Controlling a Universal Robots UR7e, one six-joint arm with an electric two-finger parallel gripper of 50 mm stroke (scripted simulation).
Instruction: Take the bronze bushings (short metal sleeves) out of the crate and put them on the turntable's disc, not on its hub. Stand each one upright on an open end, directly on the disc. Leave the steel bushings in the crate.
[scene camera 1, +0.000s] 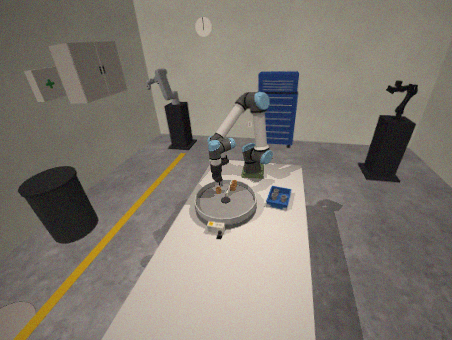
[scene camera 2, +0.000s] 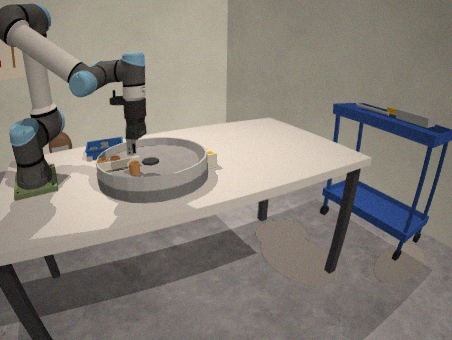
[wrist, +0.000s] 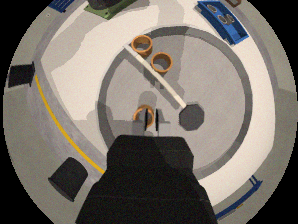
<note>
I see my gripper (scene camera 2: 131, 153).
My gripper is seen too in the wrist view (wrist: 151, 115).
</note>
